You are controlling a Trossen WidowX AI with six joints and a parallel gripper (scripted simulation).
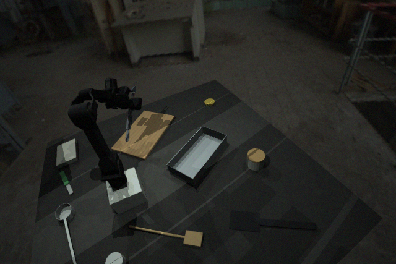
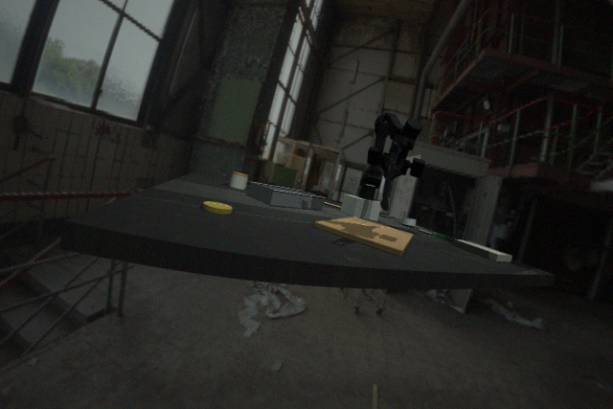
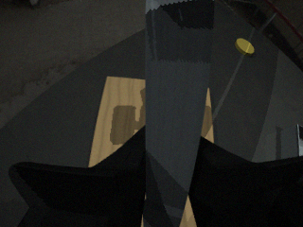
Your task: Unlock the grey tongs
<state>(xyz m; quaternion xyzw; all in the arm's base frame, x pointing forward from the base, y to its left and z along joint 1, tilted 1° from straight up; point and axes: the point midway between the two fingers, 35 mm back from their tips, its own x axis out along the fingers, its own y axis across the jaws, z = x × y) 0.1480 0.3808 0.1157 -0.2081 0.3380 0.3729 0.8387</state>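
Now: the wooden board 18 cm below my gripper tip, 3 cm to the right of it and 1 cm behind it. Also, from my gripper tip: grey block (49 cm behind, 17 cm below, 3 cm to the left); yellow disc (46 cm ahead, 18 cm below, 5 cm to the left); roasting tin (35 cm to the right, 22 cm ahead, 16 cm below).
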